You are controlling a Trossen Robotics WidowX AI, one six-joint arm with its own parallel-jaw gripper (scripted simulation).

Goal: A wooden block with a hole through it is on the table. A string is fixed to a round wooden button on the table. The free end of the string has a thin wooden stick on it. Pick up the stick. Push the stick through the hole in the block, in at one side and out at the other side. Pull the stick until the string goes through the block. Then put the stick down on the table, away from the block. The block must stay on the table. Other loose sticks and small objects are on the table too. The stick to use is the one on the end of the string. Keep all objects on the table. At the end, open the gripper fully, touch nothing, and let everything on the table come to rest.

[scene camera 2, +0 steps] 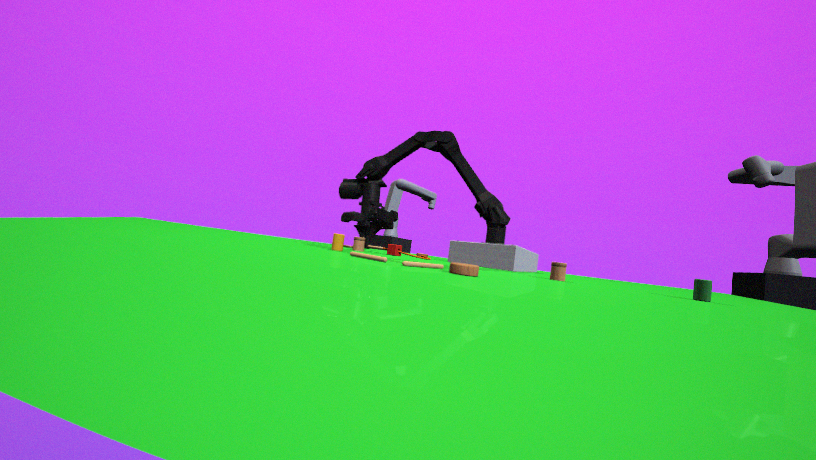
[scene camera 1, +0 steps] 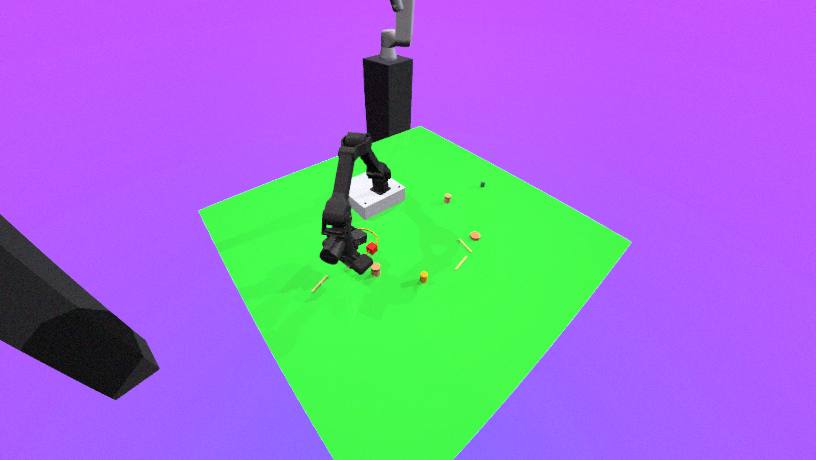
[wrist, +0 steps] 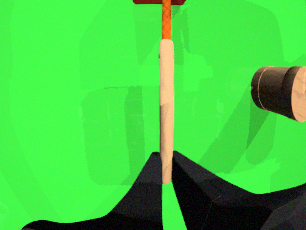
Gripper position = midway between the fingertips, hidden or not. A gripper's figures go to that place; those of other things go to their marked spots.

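My gripper [wrist: 163,157] sits 10 cm from the lens. A thin wooden stick [wrist: 166,47] is here too, and the stick is 8 cm from the lens.
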